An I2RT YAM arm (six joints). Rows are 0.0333 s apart.
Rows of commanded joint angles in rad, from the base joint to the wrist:
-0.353, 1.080, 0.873, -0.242, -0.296, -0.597
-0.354, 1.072, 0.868, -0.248, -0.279, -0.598
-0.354, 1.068, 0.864, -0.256, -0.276, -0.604
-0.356, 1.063, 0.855, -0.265, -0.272, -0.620
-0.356, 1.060, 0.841, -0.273, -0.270, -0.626
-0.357, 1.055, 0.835, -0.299, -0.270, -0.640
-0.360, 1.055, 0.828, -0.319, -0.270, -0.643
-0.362, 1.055, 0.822, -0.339, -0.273, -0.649
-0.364, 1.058, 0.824, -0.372, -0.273, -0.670
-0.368, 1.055, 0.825, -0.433, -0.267, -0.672
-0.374, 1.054, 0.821, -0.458, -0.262, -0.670
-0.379, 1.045, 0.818, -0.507, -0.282, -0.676
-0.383, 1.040, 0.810, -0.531, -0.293, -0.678
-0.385, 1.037, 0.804, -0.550, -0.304, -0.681
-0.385, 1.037, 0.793, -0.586, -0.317, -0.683
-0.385, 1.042, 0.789, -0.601, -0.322, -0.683
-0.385, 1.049, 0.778, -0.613, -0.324, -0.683
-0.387, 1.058, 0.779, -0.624, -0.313, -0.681
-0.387, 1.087, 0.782, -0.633, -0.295, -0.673
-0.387, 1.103, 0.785, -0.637, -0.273, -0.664
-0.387, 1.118, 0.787, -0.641, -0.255, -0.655
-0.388, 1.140, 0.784, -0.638, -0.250, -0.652
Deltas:
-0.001, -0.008, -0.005, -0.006, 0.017, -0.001
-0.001, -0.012, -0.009, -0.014, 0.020, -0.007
-0.003, -0.017, -0.018, -0.023, 0.024, -0.023
-0.003, -0.020, -0.032, -0.031, 0.026, -0.029
-0.004, -0.025, -0.038, -0.057, 0.026, -0.043
-0.007, -0.025, -0.045, -0.077, 0.026, -0.046
-0.009, -0.025, -0.051, -0.097, 0.023, -0.052
-0.011, -0.022, -0.049, -0.130, 0.023, -0.073
-0.015, -0.025, -0.048, -0.191, 0.029, -0.075
-0.021, -0.026, -0.052, -0.216, 0.034, -0.073
-0.026, -0.035, -0.055, -0.265, 0.014, -0.079
-0.030, -0.040, -0.063, -0.289, 0.003, -0.081
-0.032, -0.043, -0.069, -0.308, -0.008, -0.084
-0.032, -0.043, -0.080, -0.344, -0.021, -0.086
-0.032, -0.038, -0.084, -0.359, -0.026, -0.086
-0.032, -0.031, -0.095, -0.371, -0.028, -0.086
-0.034, -0.022, -0.094, -0.382, -0.017, -0.084
-0.034, 0.007, -0.091, -0.391, 0.001, -0.076
-0.034, 0.023, -0.088, -0.395, 0.023, -0.067
-0.034, 0.038, -0.086, -0.399, 0.041, -0.058
-0.035, 0.060, -0.089, -0.396, 0.046, -0.055

